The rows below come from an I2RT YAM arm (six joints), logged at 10 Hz.
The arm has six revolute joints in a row. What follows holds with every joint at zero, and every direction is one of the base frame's. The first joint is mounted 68 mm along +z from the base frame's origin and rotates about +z. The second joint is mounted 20 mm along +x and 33.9 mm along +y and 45.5 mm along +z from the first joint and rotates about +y. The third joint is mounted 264 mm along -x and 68.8 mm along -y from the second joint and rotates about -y. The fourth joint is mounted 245 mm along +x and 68.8 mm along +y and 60 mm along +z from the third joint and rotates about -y. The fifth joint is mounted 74 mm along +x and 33.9 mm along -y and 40.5 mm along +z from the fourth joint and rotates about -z. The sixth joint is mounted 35.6 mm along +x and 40.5 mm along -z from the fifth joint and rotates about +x. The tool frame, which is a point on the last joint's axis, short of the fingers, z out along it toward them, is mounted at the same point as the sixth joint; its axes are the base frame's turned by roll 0, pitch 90 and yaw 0 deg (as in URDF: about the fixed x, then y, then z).
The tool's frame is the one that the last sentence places.
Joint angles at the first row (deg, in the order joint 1, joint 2, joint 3, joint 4, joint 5, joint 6):
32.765, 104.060, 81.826, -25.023, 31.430, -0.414
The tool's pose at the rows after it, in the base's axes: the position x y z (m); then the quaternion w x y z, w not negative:
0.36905 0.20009 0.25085 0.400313 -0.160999 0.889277 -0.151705
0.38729 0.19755 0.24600 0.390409 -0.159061 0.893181 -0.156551
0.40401 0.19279 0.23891 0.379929 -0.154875 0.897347 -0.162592
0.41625 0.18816 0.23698 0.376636 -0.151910 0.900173 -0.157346
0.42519 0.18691 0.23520 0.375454 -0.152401 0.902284 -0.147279
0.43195 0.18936 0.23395 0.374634 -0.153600 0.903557 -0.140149
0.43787 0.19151 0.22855 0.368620 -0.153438 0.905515 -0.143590
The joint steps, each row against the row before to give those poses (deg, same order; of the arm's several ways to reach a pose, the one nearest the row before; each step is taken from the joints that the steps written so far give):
-1.810, 3.426, 3.391, -0.232, -0.620, -1.379
-1.574, 3.609, 4.023, -1.233, -0.673, -0.717
-1.614, 3.318, 3.331, -0.947, -0.454, -0.541
-1.323, 2.052, 2.600, -0.511, -1.361, -0.373
-0.739, 1.684, 2.122, -0.256, -1.597, -0.180
-0.150, 1.664, 2.270, -0.602, -0.922, 0.087
-0.058, 1.889, 1.886, -0.814, 0.234, 0.125

